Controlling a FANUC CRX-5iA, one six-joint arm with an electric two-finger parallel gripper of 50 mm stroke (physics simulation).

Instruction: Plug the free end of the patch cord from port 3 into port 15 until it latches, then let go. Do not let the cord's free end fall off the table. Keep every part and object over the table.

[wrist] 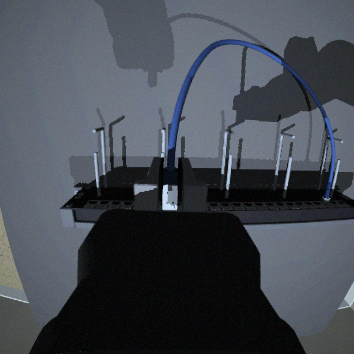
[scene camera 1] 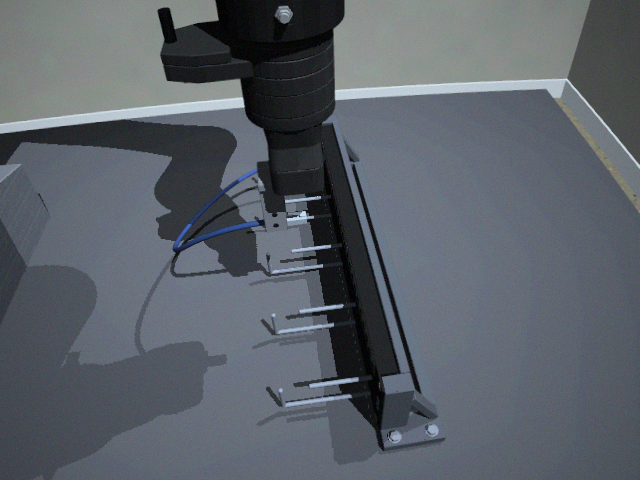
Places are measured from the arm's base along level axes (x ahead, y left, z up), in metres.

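Pixels of known places: gripper, fingertip midpoint: (wrist: pixel 170 170) (scene camera 1: pixel 276 222).
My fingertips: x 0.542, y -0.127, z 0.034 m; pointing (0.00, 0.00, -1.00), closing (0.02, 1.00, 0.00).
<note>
Ahead of a thing's pixels: the offset from my fingertips to its top centre.
The blue patch cord (scene camera 1: pixel 222 228) (wrist: pixel 230 42) arches out in front of the black patch panel {0.093 m ahead, 0.088 m left, 0.097 m down} (scene camera 1: pixel 379 330) (wrist: pixel 280 213). In the wrist view its fixed end sits in the panel at the right; in the scene view that end is hidden behind the gripper. My gripper (scene camera 1: pixel 275 219) (wrist: pixel 170 170) is shut on the cord's free-end plug {0.021 m ahead, 0.000 m left, 0.011 m up} (scene camera 1: pixel 299 215) (wrist: pixel 170 197). The clear-white plug sticks out past the fingers toward the panel, and in the scene view a gap shows between it and the panel's face. The port numbers cannot be read, so which port it faces cannot be told.
Pale hooked cable rods (scene camera 1: pixel 305 268) (wrist: pixel 103 155) stick out from the panel in pairs, some close beside the fingers. A bolted foot {0.117 m ahead, 0.157 m right, 0.184 m down} (scene camera 1: pixel 413 439) holds the panel's near end. A grey block (scene camera 1: pixel 12 206) stands at the left edge of the scene view.
</note>
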